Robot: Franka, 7 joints.
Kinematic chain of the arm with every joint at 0, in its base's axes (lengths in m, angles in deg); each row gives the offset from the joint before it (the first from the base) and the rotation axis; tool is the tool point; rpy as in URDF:
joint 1: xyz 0 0 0.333 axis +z
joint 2: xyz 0 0 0 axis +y
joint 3: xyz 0 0 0.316 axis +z
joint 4: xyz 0.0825 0 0 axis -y
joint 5: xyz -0.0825 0 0.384 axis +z
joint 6: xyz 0 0 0 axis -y
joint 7: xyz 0.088 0 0 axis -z
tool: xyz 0 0 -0.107 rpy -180 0 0
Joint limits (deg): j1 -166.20..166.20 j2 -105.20..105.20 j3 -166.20..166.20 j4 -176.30..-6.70 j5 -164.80..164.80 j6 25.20..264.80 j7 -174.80..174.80
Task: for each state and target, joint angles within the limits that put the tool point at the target. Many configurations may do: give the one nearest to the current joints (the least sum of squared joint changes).
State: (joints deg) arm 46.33 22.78 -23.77 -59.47 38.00 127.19 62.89
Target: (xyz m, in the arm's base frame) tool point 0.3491 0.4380 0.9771
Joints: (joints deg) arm 60.28 21.46 -16.80 -32.56 37.68 141.67 62.89
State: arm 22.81 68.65 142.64 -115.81 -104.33 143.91 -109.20
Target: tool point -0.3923 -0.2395 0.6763
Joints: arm 46.27 27.24 166.20 -122.49 -104.07 147.92 -109.20
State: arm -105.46 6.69 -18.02 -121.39 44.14 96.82 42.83
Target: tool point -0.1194 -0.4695 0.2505
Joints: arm -99.88 15.08 -12.22 -125.56 44.49 96.88 42.83
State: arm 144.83 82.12 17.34 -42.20 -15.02 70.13 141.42
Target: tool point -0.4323 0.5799 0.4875
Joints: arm 126.07 52.80 9.45 -26.86 -19.02 65.08 141.42
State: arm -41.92 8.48 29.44 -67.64 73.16 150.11 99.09
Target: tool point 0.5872 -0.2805 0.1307
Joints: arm -42.80 45.55 20.39 -101.14 74.56 149.58 99.09
